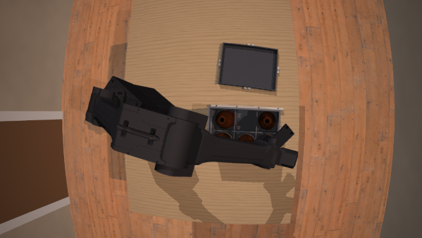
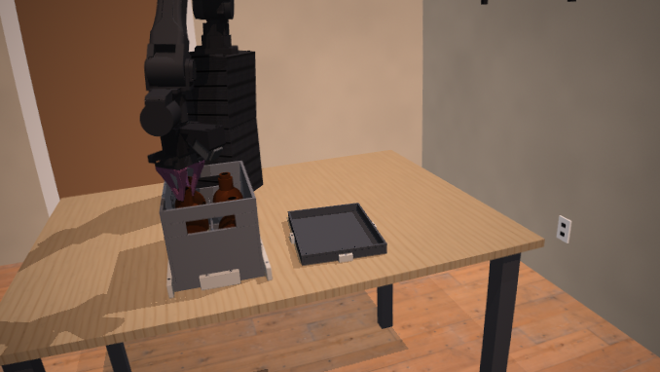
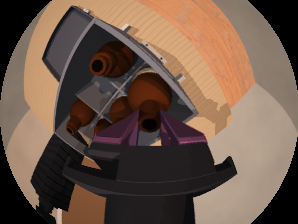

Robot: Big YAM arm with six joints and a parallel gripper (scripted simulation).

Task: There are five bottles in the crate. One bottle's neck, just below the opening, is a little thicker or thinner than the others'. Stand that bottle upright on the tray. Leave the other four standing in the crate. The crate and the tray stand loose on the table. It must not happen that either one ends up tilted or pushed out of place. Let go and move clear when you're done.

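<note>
Right now the grey crate is 9 cm behind my hand, 3 cm to the left of it and 10 cm below it. From my hand the other things lie so: dark tray (11 cm behind, 31 cm to the left, 17 cm below).
</note>
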